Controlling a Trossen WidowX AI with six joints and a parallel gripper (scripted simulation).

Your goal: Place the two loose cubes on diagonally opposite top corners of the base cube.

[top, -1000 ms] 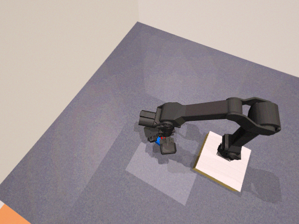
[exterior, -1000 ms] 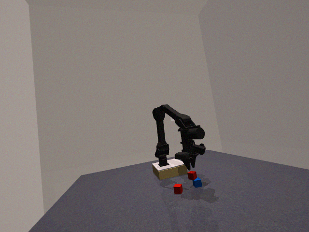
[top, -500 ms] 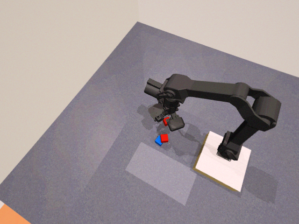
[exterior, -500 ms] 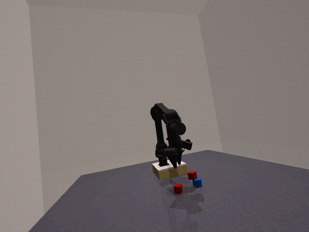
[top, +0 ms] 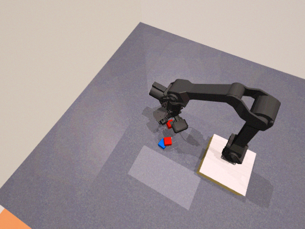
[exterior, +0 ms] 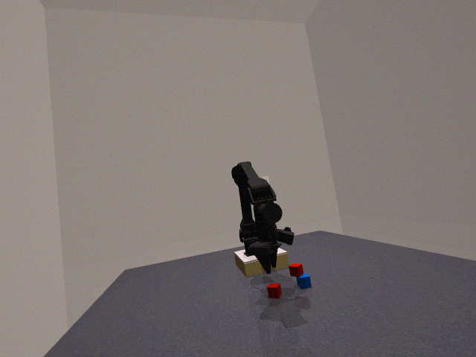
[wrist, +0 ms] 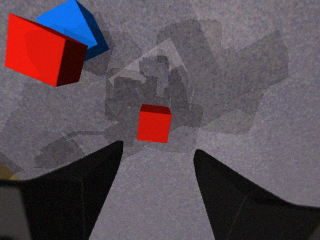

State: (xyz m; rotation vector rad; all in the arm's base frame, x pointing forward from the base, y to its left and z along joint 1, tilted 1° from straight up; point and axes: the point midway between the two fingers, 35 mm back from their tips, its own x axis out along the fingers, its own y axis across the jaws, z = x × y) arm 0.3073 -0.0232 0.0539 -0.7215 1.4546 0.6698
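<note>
Right now the blue cube is 20 mm behind my gripper tip, 110 mm to the left of it and 60 mm below it.
</note>
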